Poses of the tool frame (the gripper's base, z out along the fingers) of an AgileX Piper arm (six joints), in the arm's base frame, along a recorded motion.
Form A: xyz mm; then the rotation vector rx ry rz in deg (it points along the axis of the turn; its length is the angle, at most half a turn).
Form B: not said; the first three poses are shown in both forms.
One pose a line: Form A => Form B
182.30, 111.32, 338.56, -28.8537, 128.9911, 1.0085 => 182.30, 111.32, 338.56, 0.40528, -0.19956, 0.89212, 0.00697
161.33, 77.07, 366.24, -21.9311, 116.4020, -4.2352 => 161.33, 77.07, 366.24, 0.51110, -0.15904, 0.84412, -0.03071
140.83, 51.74, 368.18, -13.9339, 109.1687, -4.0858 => 140.83, 51.74, 368.18, 0.57265, -0.10372, 0.81265, -0.03041
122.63, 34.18, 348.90, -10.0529, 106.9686, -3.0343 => 122.63, 34.18, 348.90, 0.59143, -0.07542, 0.80250, -0.02276
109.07, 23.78, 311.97, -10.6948, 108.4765, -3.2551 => 109.07, 23.78, 311.97, 0.58034, -0.07987, 0.81008, -0.02431
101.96, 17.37, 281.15, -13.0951, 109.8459, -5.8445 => 101.96, 17.37, 281.15, 0.56800, -0.09729, 0.81610, -0.04342
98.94, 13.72, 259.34, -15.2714, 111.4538, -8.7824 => 98.94, 13.72, 259.34, 0.55312, -0.11275, 0.82289, -0.06484
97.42, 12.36, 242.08, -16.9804, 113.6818, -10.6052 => 97.42, 12.36, 242.08, 0.53412, -0.12436, 0.83259, -0.07767
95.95, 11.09, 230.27, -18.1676, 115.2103, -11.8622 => 95.95, 11.09, 230.27, 0.52074, -0.13230, 0.83896, -0.08638
